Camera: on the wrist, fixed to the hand. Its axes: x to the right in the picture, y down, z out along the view.
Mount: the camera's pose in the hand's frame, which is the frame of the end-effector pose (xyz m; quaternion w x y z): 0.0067 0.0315 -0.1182 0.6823 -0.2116 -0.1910 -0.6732
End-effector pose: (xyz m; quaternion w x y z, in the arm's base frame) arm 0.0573 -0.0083 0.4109 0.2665 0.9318 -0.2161 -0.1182
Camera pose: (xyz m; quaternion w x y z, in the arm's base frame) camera 0.0921 0.0172 0.5256 0.2582 0.7023 0.4540 -0.4838
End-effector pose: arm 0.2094 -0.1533 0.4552 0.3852 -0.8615 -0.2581 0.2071
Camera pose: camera 0.2893 -0.2330 0.5029 0.1706 -0.4560 -0.8734 -0.0081
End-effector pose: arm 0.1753 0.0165 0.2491 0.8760 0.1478 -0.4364 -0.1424
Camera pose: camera 0.2783 0.0587 0.1980 0.4498 0.1821 -0.3355 -0.8075
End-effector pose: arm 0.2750 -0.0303 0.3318 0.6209 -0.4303 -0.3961 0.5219
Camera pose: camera 0.3775 -0.0353 0.2649 0.6083 -0.0586 -0.7890 -0.0635
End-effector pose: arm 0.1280 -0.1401 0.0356 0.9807 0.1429 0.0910 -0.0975
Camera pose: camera 0.1235 -0.0764 -0.0689 0.6511 -0.1899 -0.0084 -0.7348
